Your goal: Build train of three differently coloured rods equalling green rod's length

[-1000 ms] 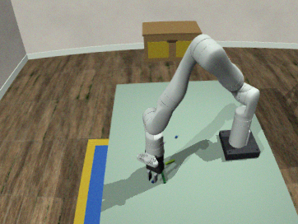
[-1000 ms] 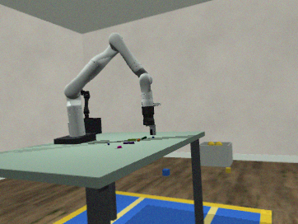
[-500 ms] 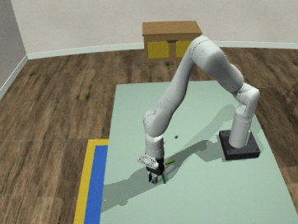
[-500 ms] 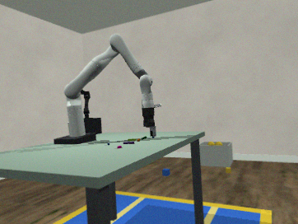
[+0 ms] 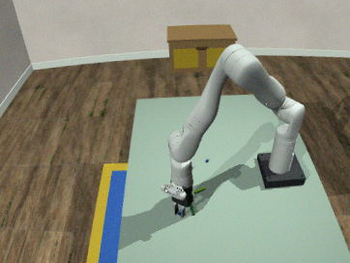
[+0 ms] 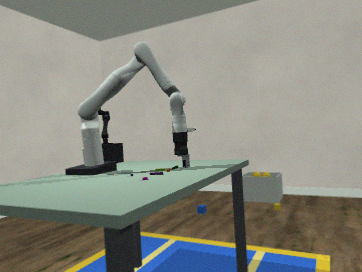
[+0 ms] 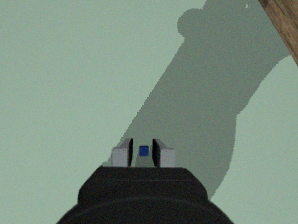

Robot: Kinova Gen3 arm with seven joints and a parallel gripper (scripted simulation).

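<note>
Now: hand 5 cm past the green rod, 3 cm to the left of it and 2 cm above it. Round my hand: orange rod (3 cm behind, 13 cm to the right, 2 cm below); then lime rod (9 cm behind, 12 cm to the right, 2 cm below); then purple rod (3 cm behind, 24 cm to the right, 2 cm below).
</note>
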